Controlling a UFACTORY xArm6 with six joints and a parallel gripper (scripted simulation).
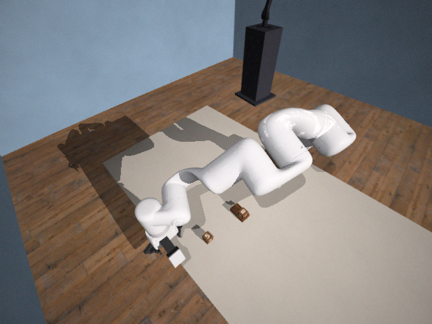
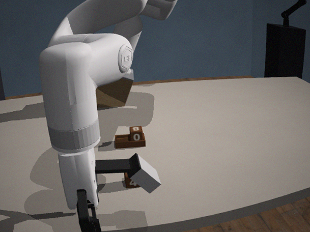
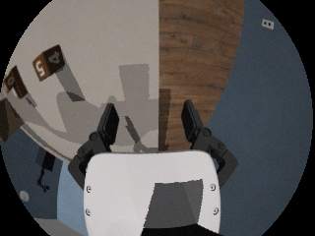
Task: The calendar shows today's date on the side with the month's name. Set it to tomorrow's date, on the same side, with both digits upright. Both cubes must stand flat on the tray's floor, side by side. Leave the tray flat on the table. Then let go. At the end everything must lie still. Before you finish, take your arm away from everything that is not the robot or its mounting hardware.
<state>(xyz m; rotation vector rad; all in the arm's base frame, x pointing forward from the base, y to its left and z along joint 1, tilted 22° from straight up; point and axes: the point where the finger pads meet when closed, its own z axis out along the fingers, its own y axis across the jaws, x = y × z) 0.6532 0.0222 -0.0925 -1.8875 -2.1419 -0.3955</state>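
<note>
The brown digit cube is 13 cm behind my hand, 7 cm to the left of it and 2 cm below it. From my hand the other things lie so: brown cube: 31 cm behind, 9 cm to the left, 1 cm below; then brown calendar tray: 31 cm behind, 7 cm to the left, 2 cm below.
</note>
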